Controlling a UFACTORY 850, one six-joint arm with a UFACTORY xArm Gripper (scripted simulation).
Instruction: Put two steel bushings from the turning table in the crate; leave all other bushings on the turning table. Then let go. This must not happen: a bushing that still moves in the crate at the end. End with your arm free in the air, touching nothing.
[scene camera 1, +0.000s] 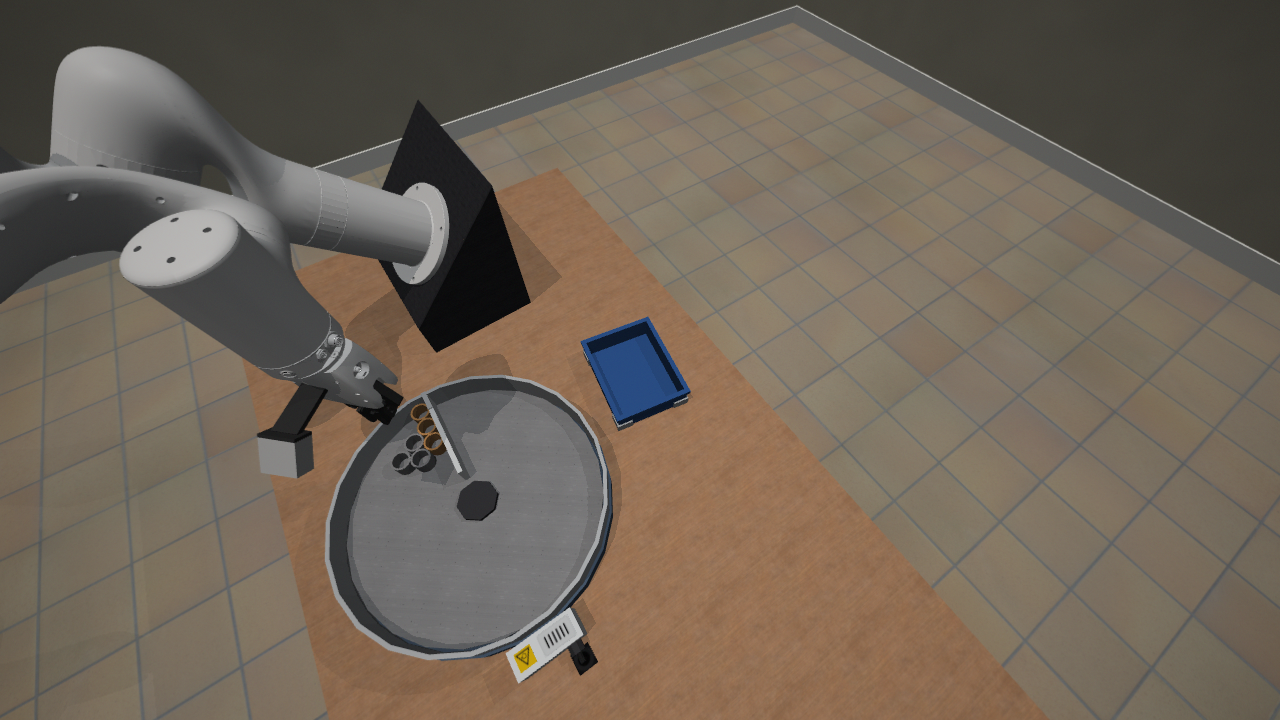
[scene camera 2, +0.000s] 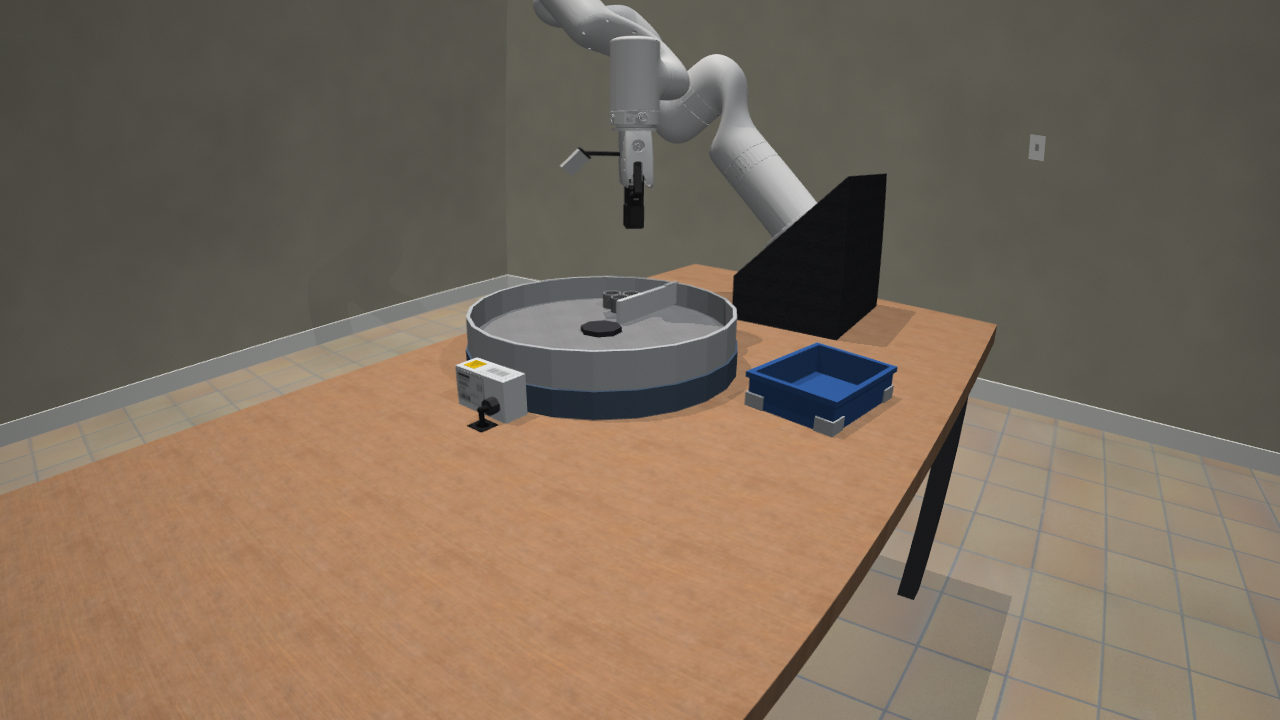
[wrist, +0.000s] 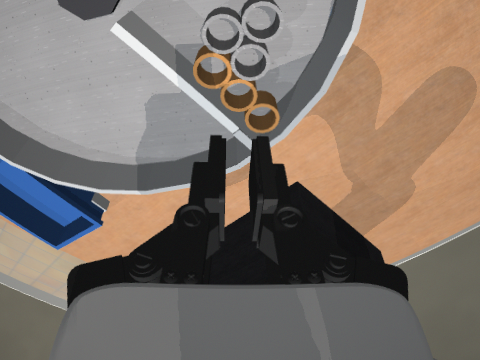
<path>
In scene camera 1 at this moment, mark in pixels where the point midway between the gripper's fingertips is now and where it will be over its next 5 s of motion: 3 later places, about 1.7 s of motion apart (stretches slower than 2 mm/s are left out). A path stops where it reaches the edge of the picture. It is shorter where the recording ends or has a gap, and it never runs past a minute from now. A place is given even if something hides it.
My gripper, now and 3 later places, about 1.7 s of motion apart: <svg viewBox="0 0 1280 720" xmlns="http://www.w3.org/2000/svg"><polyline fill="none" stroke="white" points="385,413 413,461 423,468 423,445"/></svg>
</path>
